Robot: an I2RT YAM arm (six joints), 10 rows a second.
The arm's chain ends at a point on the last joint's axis. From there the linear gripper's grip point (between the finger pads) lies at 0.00 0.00 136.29 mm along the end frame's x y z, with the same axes.
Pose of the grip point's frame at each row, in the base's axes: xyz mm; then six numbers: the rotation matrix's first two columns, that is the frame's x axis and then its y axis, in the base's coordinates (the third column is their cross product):
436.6, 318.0, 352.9, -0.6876, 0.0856, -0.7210, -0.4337, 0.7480, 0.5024
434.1, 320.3, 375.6, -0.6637, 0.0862, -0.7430, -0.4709, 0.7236, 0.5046
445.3, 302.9, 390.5, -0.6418, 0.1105, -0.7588, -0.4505, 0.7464, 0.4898
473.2, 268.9, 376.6, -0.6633, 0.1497, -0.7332, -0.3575, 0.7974, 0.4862
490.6, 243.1, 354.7, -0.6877, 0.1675, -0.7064, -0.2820, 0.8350, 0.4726
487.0, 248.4, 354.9, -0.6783, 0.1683, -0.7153, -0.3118, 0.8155, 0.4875
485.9, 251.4, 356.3, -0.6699, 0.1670, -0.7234, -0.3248, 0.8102, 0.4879
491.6, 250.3, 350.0, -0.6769, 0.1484, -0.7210, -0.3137, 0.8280, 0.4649
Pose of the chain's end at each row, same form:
357.2, 228.3, 417.9, -0.6876, 0.0856, -0.7210, -0.4337, 0.7480, 0.5024
354.9, 227.0, 435.5, -0.6637, 0.0862, -0.7430, -0.4709, 0.7236, 0.5046
360.7, 213.5, 449.0, -0.6418, 0.1105, -0.7588, -0.4505, 0.7464, 0.4898
383.6, 189.2, 441.4, -0.6633, 0.1497, -0.7332, -0.3575, 0.7974, 0.4862
399.4, 171.7, 426.5, -0.6877, 0.1675, -0.7064, -0.2820, 0.8350, 0.4726
396.3, 172.9, 423.1, -0.6783, 0.1683, -0.7153, -0.3118, 0.8155, 0.4875
394.9, 174.8, 422.9, -0.6699, 0.1670, -0.7234, -0.3248, 0.8102, 0.4879
400.8, 176.6, 420.0, -0.6769, 0.1484, -0.7210, -0.3137, 0.8280, 0.4649

